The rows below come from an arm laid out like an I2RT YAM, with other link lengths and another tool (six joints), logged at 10 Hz.
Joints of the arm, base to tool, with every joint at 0 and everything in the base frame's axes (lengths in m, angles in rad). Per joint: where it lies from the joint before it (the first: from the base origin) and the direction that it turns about. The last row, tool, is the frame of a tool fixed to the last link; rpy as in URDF.
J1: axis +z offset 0 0 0.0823
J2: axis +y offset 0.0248 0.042 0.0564
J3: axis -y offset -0.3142 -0.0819 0
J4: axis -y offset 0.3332 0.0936 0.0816
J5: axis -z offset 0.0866 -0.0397 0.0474
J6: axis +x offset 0.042 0 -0.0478
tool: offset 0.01 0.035 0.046 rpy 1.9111 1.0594 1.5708
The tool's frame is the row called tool.
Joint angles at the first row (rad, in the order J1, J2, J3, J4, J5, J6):
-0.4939, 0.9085, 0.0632, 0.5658, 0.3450, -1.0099
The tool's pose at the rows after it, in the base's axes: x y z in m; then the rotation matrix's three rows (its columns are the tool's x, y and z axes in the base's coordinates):
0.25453 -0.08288 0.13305; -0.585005 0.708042 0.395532; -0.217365 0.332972 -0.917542; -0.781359 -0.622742 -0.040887
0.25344 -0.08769 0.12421; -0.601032 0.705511 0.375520; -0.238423 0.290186 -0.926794; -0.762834 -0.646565 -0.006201
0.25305 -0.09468 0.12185; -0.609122 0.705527 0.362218; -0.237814 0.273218 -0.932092; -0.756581 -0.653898 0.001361
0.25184 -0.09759 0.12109; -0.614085 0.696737 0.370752; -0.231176 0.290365 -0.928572; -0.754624 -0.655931 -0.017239
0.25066 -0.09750 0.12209; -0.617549 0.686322 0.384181; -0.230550 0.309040 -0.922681; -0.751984 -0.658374 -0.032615
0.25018 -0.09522 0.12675; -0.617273 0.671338 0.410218; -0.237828 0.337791 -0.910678; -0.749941 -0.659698 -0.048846
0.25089 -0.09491 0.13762; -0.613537 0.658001 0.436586; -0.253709 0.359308 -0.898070; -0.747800 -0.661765 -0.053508
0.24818 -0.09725 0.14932; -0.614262 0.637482 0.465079; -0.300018 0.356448 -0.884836; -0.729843 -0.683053 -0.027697
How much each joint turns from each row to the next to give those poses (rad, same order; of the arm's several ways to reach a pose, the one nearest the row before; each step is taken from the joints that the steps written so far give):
0.0000, 0.0711, -0.0119, 0.0935, 0.0393, -0.0316
-0.0110, 0.0734, -0.0134, 0.1122, 0.0214, -0.0446
-0.0251, 0.0379, 0.0040, 0.0399, -0.0075, -0.0157
-0.0197, -0.0016, 0.0055, -0.0242, -0.0303, 0.0019
-0.0082, -0.0224, 0.0034, -0.0405, -0.0238, 0.0000
-0.0016, -0.0468, 0.0085, -0.0695, -0.0312, -0.0013
-0.0057, -0.0608, 0.0213, -0.0846, -0.0337, -0.0103
-0.0210, -0.0664, 0.0164, -0.0612, -0.0415, -0.0519

